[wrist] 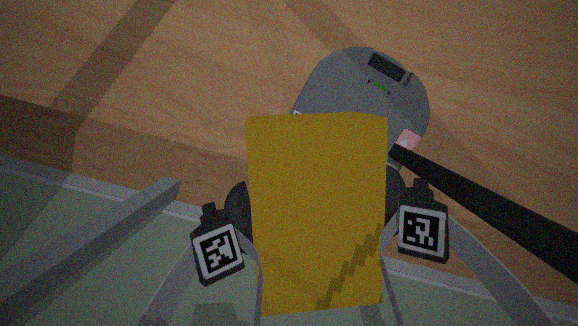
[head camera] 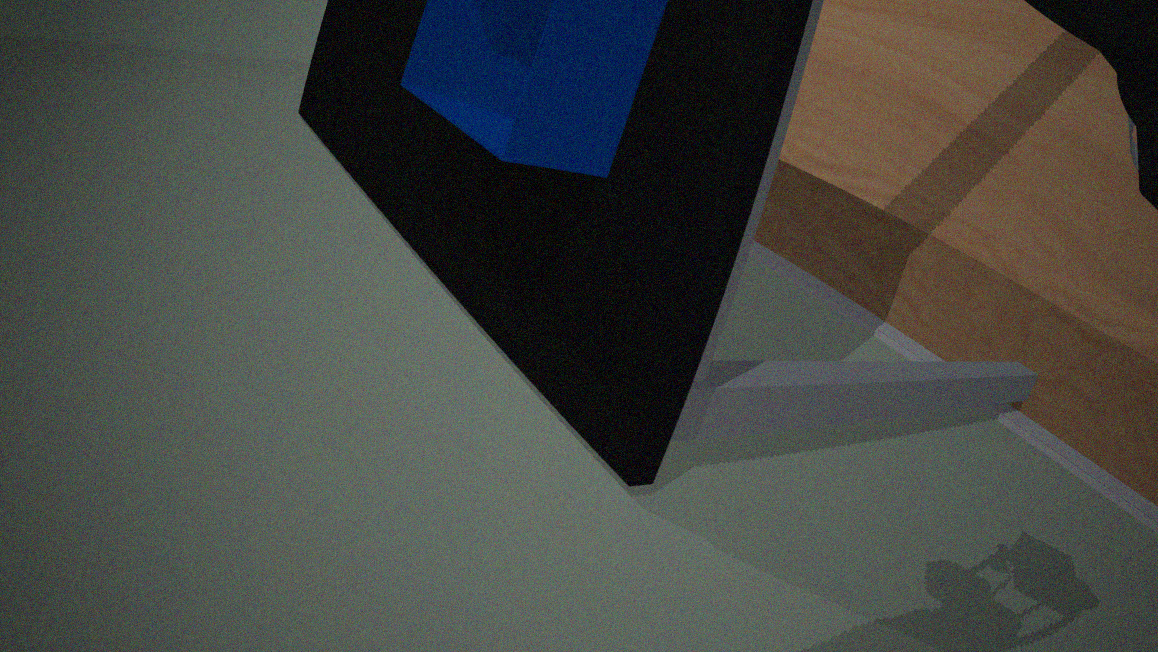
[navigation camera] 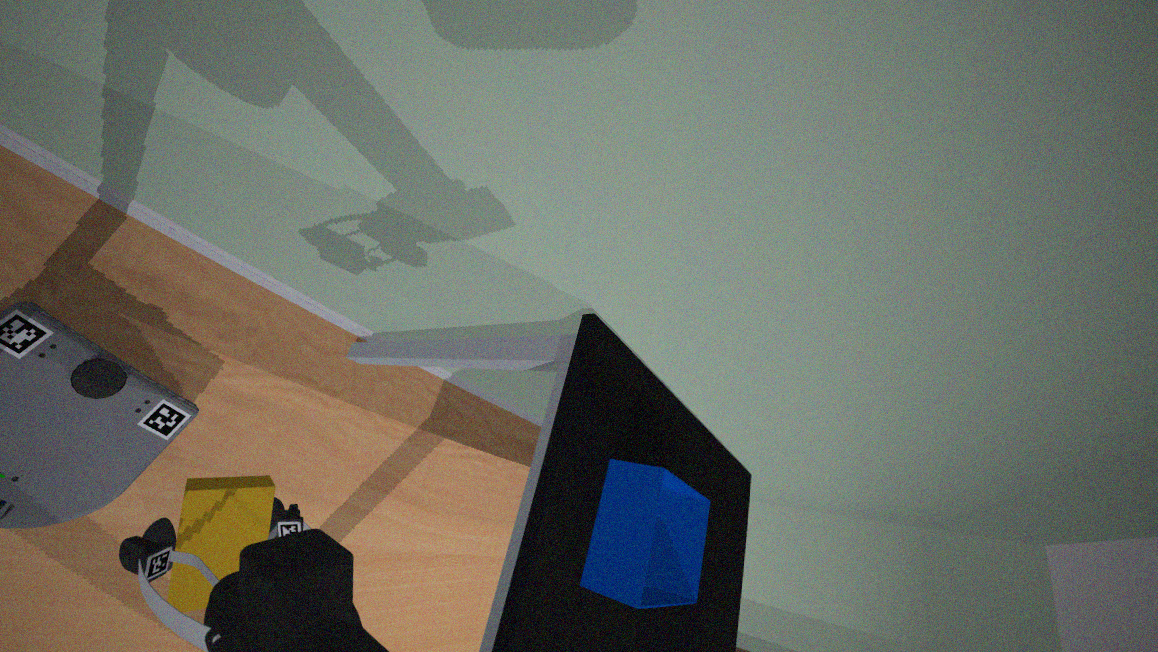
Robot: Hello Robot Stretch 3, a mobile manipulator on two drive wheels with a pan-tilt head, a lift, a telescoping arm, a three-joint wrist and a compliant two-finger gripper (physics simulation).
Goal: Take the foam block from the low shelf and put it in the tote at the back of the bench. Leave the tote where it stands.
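Pixels of known places: gripper, between the fingertips: (wrist: 312, 197) (navigation camera: 216, 524); robot's base, origin of its link: (navigation camera: 99, 376).
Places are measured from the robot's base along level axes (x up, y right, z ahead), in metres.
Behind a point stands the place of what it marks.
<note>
The yellow foam block (navigation camera: 212, 526) @(x 0.856, y 0.108, z -0.017 m) (wrist: 315, 165) @(x 0.859, y 0.139, z -0.048 m) is held between the two fingertips of my gripper (navigation camera: 218, 541) @(x 0.812, y 0.124, z -0.022 m) (wrist: 312, 197) @(x 0.812, y 0.124, z -0.022 m), which is shut on it. In the navigation view the block and gripper are at the lower left, over the wooden floor and to the left of the bench. The blue tote (head camera: 559, 80) @(x 0.988, y 0.548, z 0.197 m) (navigation camera: 676, 534) @(x 0.952, y 0.841, z 0.247 m) stands on the black top of the bench (head camera: 502, 267) @(x 0.914, y 0.625, z 0.433 m) (navigation camera: 615, 388) @(x 0.914, y 0.474, z 0.377 m), apart from the gripper. Parts of the tote and bench are cut off in the head view. The low shelf does not show in these views.
A grey bench leg (head camera: 858, 396) @(x 0.604, y 0.378, z 0.383 m) (navigation camera: 470, 349) @(x 0.598, y 0.377, z 0.390 m) (wrist: 100, 235) @(x 0.422, y 0.382, z 0.369 m) slants from the bench toward the floor. The green wall (head camera: 162, 323) @(x 1.270, y 0.619, z 0.520 m) (navigation camera: 810, 242) @(x 1.234, y 0.251, z 0.426 m) is behind the bench. My grey base (navigation camera: 72, 445) @(x 0.160, y 0.052, z -0.109 m) (wrist: 345, 85) @(x 0.160, y 0.077, z -0.149 m) is on the floor. A pale surface (navigation camera: 1110, 591) @(x 2.437, y 2.740, z 0.837 m) shows at the navigation view's right edge.
</note>
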